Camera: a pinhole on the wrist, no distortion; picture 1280 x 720 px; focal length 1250.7 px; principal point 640.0 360.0 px. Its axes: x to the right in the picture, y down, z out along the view. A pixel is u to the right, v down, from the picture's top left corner.
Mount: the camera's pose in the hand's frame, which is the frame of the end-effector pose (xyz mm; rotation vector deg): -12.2 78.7 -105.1 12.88 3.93 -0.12
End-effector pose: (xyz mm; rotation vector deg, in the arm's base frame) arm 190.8 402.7 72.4 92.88 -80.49 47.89
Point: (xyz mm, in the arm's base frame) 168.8 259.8 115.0
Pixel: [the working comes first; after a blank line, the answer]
In the camera's frame: 94.9 6.2 225.6

1166 394
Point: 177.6 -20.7 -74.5
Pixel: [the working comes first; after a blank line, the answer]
In the camera's frame: 31.7 56.2 554.5

712 487
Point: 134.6 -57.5 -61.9
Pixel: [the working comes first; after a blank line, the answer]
In the camera's frame: 50.7 107.7 573.3

751 595
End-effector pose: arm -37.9 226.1 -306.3 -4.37 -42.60 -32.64
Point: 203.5 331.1 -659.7
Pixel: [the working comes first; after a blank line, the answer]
In the camera's frame: -106.5 22.9 -299.0

behind the camera
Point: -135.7 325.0 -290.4
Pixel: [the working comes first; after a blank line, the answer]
In the camera's frame: -95.0 2.2 201.9

51 374
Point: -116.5 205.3 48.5
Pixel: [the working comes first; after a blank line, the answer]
In the camera's frame: 180.0 5.5 434.0

1159 376
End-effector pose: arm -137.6 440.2 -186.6 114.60 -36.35 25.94
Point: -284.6 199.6 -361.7
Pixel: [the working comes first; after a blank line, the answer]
In the camera's frame: -168.1 74.5 373.7

77 609
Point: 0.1 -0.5 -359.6
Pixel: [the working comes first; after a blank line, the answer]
In the camera's frame: 95.4 33.8 597.3

840 431
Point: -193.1 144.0 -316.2
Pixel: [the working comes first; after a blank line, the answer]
In the camera's frame: -58.8 81.6 412.8

462 607
